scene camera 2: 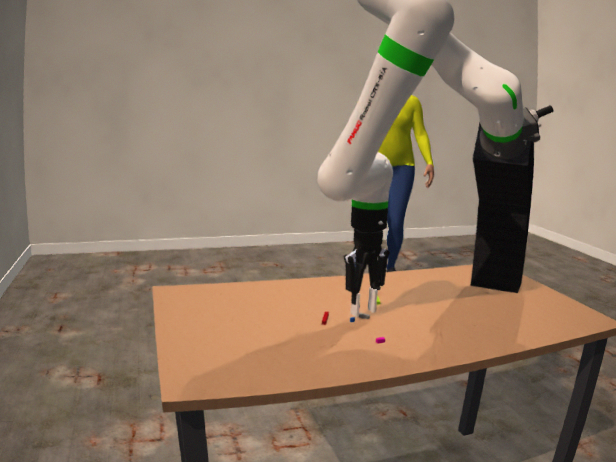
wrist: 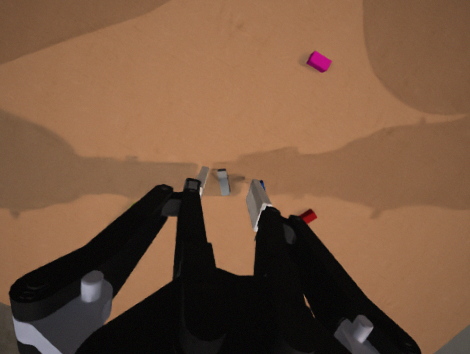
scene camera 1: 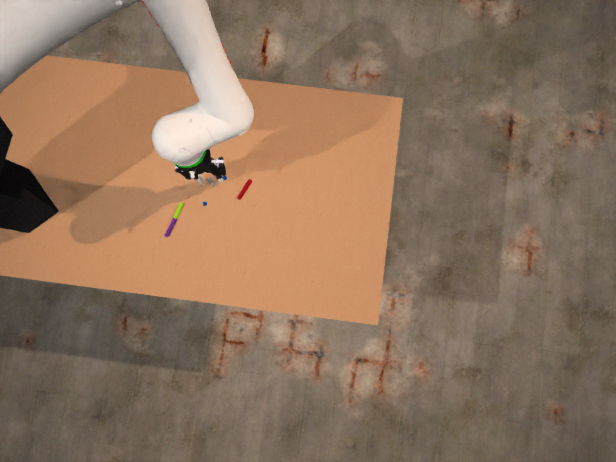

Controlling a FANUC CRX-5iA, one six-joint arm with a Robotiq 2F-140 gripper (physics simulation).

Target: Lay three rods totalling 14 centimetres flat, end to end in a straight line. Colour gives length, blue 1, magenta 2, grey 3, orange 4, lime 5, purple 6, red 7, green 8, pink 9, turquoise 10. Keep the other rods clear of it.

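Places are measured from the arm's base along level axes (x right, y ahead, z up), in metres.
Where they show: gripper, fingertip midpoint: (scene camera 2: 363, 313) (wrist: 228, 184) (scene camera 1: 211, 179); arm's base, link origin: (scene camera 2: 503, 139).
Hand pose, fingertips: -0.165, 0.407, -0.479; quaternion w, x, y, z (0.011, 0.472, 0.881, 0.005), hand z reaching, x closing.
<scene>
Things, the pixels of their top centre, and the offset from my fingertips, as dx, dy, dz. Level surfaces: height alone.
- lime rod, top centre: (scene camera 2: 377, 298) (scene camera 1: 177, 210) +0.131, -0.048, -0.005
- purple rod, top centre: (scene camera 1: 170, 227) +0.186, -0.044, -0.005
- grey rod, top centre: (wrist: 223, 183) (scene camera 2: 363, 314) +0.005, -0.002, -0.005
- red rod, top centre: (wrist: 291, 229) (scene camera 2: 325, 316) (scene camera 1: 244, 189) -0.019, +0.101, -0.005
- magenta rod, top centre: (wrist: 321, 60) (scene camera 2: 380, 338) -0.155, -0.036, -0.005
- table, surface height: dz -0.015
The lime rod (scene camera 1: 178, 210) (scene camera 2: 378, 300) and purple rod (scene camera 1: 171, 228) lie end to end in a straight line. In the wrist view a sliver of lime shows behind the left finger. The grey rod (scene camera 2: 364, 316) (wrist: 224, 182) lies flat on the table. My gripper (scene camera 1: 211, 179) (scene camera 2: 364, 313) (wrist: 228, 184) points down, low over the grey rod, part open and holding nothing; its fingertips appear on either side of that rod. One blue rod (scene camera 1: 224, 177) (scene camera 2: 352, 319) (wrist: 262, 185) is beside the right fingertip of the wrist view, partly hidden there.
Another blue rod (scene camera 1: 204, 203) lies between the lime rod and the gripper. The red rod (scene camera 1: 244, 189) (scene camera 2: 325, 318) (wrist: 309, 216) lies beyond the gripper. The magenta rod (scene camera 2: 380, 340) (wrist: 319, 61) lies apart on the table (scene camera 1: 310, 250) (scene camera 2: 240, 345). A person stands behind the table.
</scene>
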